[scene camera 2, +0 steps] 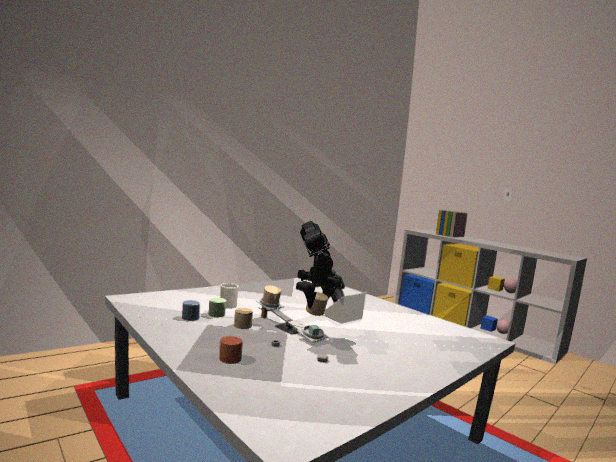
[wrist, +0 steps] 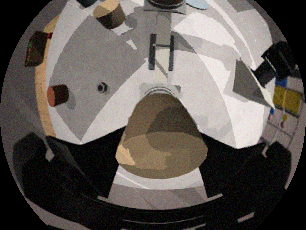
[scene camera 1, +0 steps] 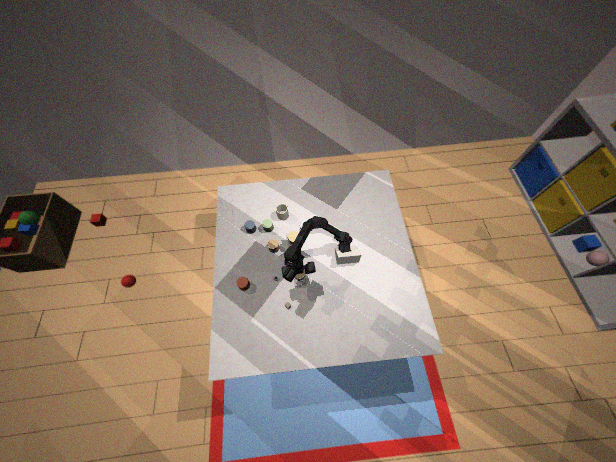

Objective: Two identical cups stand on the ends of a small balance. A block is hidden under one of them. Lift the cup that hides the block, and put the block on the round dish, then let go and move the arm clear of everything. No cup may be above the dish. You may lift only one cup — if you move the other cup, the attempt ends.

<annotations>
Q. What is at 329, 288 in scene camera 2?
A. My gripper.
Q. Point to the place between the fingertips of my gripper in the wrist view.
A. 160, 131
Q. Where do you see a tan cup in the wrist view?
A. At 161, 141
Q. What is my gripper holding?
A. A tan cup.
</annotations>
